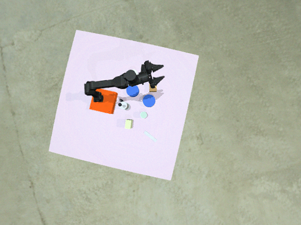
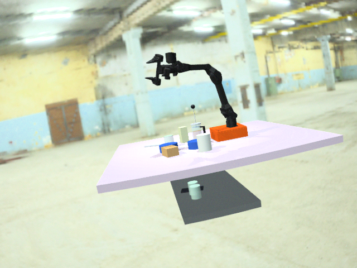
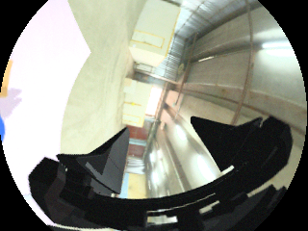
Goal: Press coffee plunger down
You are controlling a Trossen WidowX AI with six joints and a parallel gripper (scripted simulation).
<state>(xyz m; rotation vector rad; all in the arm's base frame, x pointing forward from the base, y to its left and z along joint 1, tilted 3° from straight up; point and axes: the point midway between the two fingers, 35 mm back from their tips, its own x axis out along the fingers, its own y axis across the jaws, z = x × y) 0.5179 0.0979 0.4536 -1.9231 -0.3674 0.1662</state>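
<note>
Now: the coffee press 39 cm below my gripper tip, 32 cm behind it and 18 cm to the right of it. Also, from my gripper tip: pale yellow block: 46 cm below, 36 cm to the right, 27 cm behind; white cylinder: 47 cm below, 24 cm behind, 11 cm to the left; tan box: 49 cm below, 6 cm behind, 2 cm to the left.
</note>
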